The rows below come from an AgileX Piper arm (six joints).
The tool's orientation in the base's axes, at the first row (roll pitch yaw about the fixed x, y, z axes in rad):
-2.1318, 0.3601, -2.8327
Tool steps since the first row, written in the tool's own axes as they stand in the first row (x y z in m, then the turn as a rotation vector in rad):
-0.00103, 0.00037, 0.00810, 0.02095, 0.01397, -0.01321
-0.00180, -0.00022, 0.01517, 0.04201, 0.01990, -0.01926
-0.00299, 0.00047, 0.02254, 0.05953, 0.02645, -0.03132
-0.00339, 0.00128, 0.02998, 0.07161, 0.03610, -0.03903
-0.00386, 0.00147, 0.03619, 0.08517, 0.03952, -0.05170
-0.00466, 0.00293, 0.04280, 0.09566, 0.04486, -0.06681
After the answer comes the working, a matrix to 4 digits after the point.
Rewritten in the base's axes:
0.00450, -0.00556, -0.00396, -0.02273, 0.01229, -0.01187
0.00819, -0.01099, -0.00674, -0.04341, 0.01438, -0.02098
0.01255, -0.01577, -0.01054, -0.06349, 0.02235, -0.02634
0.01625, -0.02075, -0.01475, -0.07644, 0.03046, -0.03441
0.01940, -0.02515, -0.01782, -0.09364, 0.03814, -0.03559
0.02317, -0.02901, -0.02199, -0.10892, 0.04968, -0.03599

The tool's axes in the first row as the columns of a matrix, in the base's axes (rounded; the answer above uses it unrounded):
-0.8916, 0.1225, 0.4360
-0.2845, 0.5976, -0.7497
-0.3524, -0.7924, -0.4979

